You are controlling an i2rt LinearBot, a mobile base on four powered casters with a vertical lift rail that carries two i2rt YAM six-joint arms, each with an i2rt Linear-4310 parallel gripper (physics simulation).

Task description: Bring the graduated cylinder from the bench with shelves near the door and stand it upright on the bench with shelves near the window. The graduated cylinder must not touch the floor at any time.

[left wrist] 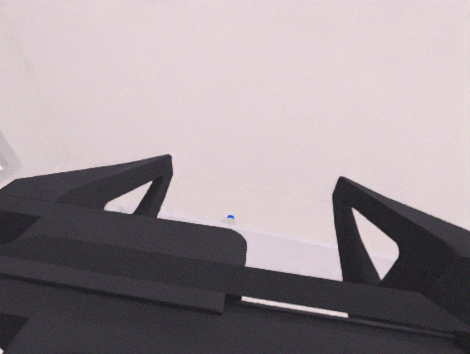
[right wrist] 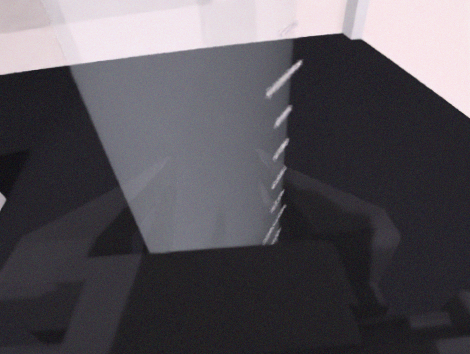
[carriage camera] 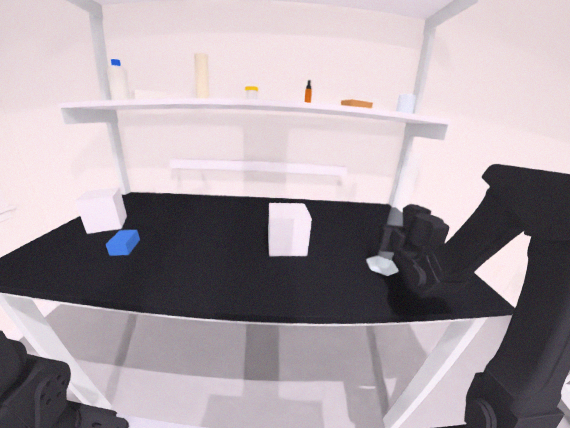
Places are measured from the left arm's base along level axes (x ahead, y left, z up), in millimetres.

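Where they show: left gripper, between the fingertips: [left wrist: 252, 174]; right gripper, between the fingertips: [right wrist: 215, 164] [carriage camera: 385, 226].
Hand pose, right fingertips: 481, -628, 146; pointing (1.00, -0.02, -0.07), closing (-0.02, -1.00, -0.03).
Note:
Each offset is from my right fingertips to the centre of the thing, as dx, dy, dz. "spot": to the spot under its first point. Level surfaces: height alone.
The clear graduated cylinder @[-44, -1, +59] [carriage camera: 396, 217] [right wrist: 195, 115] is upright at the right side of the black-topped bench @[dz -116] [carriage camera: 210, 285]. Its pale six-sided base @[spot: -70, +12, -96] [carriage camera: 382, 266] shows below the fingers in the carriage view; whether it touches the bench top cannot be told. White graduation marks run along its wall in the right wrist view. My right gripper [carriage camera: 392, 241] [right wrist: 215, 164] is shut on the cylinder; its fingers show faintly through the clear wall. My left gripper [left wrist: 252, 174] is open and empty, facing a pale wall. Neither a door nor a window shows.
A white box @[+51, +295, -51] [carriage camera: 289, 230] stands mid-bench. Another white box @[+111, +1011, -51] [carriage camera: 102, 211] and a blue block @[-30, +823, -96] [carriage camera: 122, 242] are at the left. The shelf @[dz +322] [carriage camera: 230, 104] above holds a blue-capped bottle @[spot: +362, +1041, +425] [carriage camera: 118, 82], a tall beige cylinder @[spot: +348, +663, +435] [carriage camera: 201, 76], an orange bottle @[spot: +334, +242, +380] [carriage camera: 308, 94] and other items.

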